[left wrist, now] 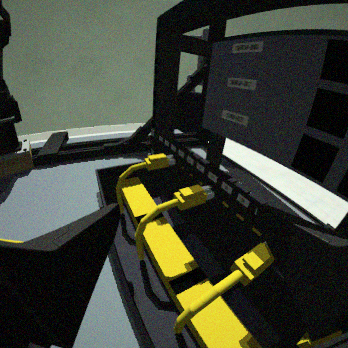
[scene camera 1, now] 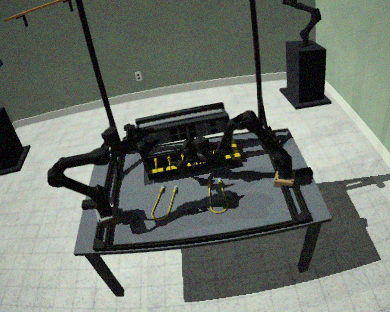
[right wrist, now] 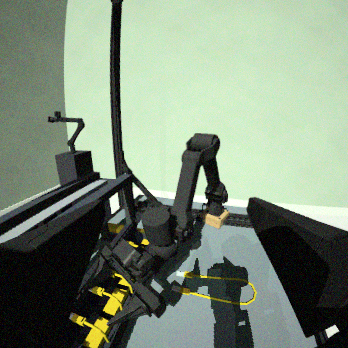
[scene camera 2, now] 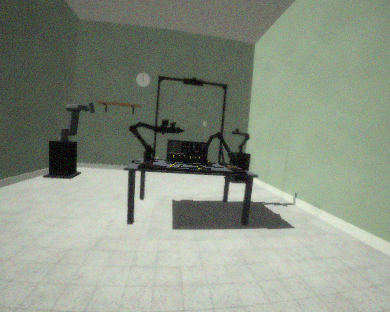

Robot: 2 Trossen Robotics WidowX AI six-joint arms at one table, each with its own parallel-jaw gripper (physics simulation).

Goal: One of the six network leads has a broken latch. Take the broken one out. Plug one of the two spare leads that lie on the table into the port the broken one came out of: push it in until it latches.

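Places are measured from the left arm's base along level axes (x down, y back, z left), in metres.
Pixels of known places: left gripper, fingertip midpoint: [left wrist: 189, 211] [scene camera 1: 174, 157] [right wrist: 93, 306] [scene camera 2: 182, 154]; right gripper, fingertip midpoint: [scene camera 1: 156, 133] [right wrist: 177, 205] [scene camera 2: 182, 130]; left arm's base, link origin: [scene camera 1: 285, 174] [right wrist: 214, 211] [scene camera 2: 232, 165]; right arm's base, link origin: [left wrist: 8, 149] [scene camera 1: 105, 212] [scene camera 2: 147, 161].
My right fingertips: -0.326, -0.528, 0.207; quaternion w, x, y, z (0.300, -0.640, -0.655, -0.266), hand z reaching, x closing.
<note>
Ahead of a thing's pixels: the offset from my right fingertips to its middle, as dx, dy, dz. "spot": to the spot under its first point. Level surfaces: height alone.
Yellow network leads [left wrist: 192, 196] [scene camera 1: 155, 162] stand in a row along the black port strip; the left wrist view shows several, and which latch is broken cannot be told. My left gripper [left wrist: 189, 211] is open, low over the row, with a yellow plug {spot: +0.273, -0.009, -0.196} [left wrist: 254, 262] near its right-hand finger in the left wrist view. Its arm hides part of the row in scene camera 1. My right gripper is open and raised at the left side of the rack, away from the leads. One U-shaped spare lead {spot: +0.363, -0.049, +0.121} [scene camera 1: 153, 209] lies left on the table; the other {spot: +0.363, +0.260, +0.063} [scene camera 1: 218, 212] [right wrist: 255, 292] lies right of it.
A black rack panel {spot: +0.175, -0.145, -0.250} [left wrist: 270, 80] with square openings stands behind the row. A tan block [scene camera 1: 284, 180] [right wrist: 217, 219] sits by the left arm's base. Black posts [scene camera 1: 95, 65] [right wrist: 116, 85] rise behind the table {dx +0.368} [scene camera 1: 255, 210]. Arm shadows cross the spare leads.
</note>
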